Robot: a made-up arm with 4 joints. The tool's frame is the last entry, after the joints. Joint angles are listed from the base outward. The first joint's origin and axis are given. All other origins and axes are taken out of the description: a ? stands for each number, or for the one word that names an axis. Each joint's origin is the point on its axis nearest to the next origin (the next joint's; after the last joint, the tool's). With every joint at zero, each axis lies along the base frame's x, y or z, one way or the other. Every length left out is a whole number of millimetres.
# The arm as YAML. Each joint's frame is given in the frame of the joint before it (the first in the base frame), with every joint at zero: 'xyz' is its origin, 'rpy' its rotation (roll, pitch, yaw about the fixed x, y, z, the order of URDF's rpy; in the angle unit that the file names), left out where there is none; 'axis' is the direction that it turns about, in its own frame. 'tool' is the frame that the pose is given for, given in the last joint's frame.
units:
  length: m
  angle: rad
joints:
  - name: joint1
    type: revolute
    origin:
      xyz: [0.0, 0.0, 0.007]
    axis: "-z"
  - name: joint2
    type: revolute
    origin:
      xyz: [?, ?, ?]
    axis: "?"
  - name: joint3
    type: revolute
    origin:
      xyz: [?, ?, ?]
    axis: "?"
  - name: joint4
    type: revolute
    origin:
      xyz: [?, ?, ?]
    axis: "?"
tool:
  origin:
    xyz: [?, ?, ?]
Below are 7 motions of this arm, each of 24 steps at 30 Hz.
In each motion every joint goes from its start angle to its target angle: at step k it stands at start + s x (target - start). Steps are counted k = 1, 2, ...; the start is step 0. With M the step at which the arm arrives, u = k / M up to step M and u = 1 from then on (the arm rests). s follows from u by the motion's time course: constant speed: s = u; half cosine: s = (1 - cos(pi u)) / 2; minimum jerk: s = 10 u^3 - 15 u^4 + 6 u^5.
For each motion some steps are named. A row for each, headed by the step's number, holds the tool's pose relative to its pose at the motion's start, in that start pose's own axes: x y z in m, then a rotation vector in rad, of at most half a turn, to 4 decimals.
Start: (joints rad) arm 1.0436 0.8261 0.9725 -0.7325
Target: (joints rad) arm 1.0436 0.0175 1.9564 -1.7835
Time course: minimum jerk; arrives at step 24
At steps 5, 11, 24:
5: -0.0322 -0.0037 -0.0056 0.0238 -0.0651 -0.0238
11: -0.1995 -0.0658 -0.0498 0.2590 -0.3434 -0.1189
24: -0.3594 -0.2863 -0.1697 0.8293 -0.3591 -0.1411

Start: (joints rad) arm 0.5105 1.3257 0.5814 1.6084
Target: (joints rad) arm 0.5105 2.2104 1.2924 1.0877
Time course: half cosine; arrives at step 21
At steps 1, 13, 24:
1: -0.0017 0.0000 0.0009 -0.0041 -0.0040 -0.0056
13: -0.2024 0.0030 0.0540 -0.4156 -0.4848 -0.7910
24: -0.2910 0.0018 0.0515 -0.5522 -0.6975 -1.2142

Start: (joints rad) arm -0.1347 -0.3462 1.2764 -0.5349
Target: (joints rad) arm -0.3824 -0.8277 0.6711 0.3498
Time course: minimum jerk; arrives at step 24
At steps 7, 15, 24:
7: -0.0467 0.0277 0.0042 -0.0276 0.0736 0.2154
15: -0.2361 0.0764 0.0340 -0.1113 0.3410 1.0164
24: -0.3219 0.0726 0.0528 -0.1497 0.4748 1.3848

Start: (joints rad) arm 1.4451 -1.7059 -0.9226 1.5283
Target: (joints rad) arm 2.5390 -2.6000 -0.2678 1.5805
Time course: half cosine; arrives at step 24
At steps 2, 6, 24:
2: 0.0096 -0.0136 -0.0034 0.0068 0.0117 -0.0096
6: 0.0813 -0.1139 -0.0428 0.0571 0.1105 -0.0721
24: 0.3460 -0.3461 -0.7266 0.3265 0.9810 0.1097

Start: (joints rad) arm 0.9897 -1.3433 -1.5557 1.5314
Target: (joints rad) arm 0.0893 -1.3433 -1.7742 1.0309
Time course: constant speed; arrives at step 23
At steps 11, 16, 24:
11: 0.0690 0.1875 -0.2256 -0.3273 0.0457 -0.2408
16: 0.0934 0.2377 -0.3489 -0.4802 0.0399 -0.3500
24: 0.1188 0.2674 -0.5310 -0.6965 0.0027 -0.4992

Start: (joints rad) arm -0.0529 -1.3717 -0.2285 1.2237
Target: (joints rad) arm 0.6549 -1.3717 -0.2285 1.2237
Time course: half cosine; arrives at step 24
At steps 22, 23, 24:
22: 0.0581 -0.3665 -0.2719 0.6519 0.2027 -0.1340
23: 0.0581 -0.3700 -0.2769 0.6604 0.2053 -0.1358
24: 0.0581 -0.3711 -0.2786 0.6632 0.2062 -0.1364

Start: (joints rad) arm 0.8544 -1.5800 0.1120 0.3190
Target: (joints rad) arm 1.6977 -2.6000 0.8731 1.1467
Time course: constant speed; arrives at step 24
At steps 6, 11, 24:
6: 0.0148 0.1067 -0.2080 -0.2134 0.1181 0.2862
11: -0.0391 0.1741 -0.3803 -0.3483 0.2361 0.5929
24: -0.3883 0.2128 -0.6678 -0.4503 0.5100 1.6120

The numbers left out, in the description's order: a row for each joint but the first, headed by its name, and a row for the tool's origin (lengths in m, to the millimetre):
joint2: xyz 0.39 -0.016 0.0, axis +x
joint3: xyz 0.0 0.311 0.295, axis -y
joint4: xyz 0.002 0.0 0.223, axis +z
tool: xyz 0.02 0.117 0.0

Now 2 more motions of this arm.
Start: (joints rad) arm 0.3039 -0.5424 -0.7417 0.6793
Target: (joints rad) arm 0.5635 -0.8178 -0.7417 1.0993
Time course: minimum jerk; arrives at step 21
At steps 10, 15, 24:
10: 0.0672 -0.0608 -0.0167 0.0280 0.0667 0.0348
15: 0.1223 -0.1235 -0.0379 0.0677 0.1298 0.0705
24: 0.1409 -0.1481 -0.0473 0.0858 0.1531 0.0846

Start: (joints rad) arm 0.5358 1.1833 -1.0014 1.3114
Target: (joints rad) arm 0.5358 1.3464 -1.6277 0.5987
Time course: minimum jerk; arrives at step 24
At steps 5, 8, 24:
5: 0.0018 -0.0081 0.0061 0.0403 0.0060 -0.0370
8: 0.0062 -0.0274 0.0176 0.1297 0.0275 -0.1194
24: 0.0366 -0.1399 0.0198 0.5403 0.3302 -0.5287

